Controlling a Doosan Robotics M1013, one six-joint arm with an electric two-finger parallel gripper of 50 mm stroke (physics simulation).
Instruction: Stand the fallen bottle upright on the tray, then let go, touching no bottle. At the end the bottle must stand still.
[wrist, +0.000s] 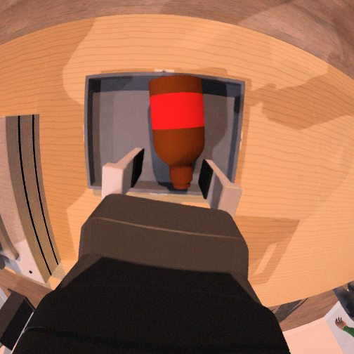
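A brown bottle (177, 120) with a red label band lies on its side in the grey walled tray (116, 112). Its base is at the tray's far wall and its neck points toward the gripper, close to the near wall. My gripper (171, 165) is open with nothing held. Its two fingertips stand apart on either side of the bottle's neck and lower shoulder, the left one with a wider gap to it than the right one. How high the fingertips are above the bottle is hard to tell.
The tray stands on a light wooden table top (295, 165). A long grey-beige slotted rail (27, 185) lies at the left. Shadows fall on the wood at the right. A dark block (14, 317) shows at the lower left edge.
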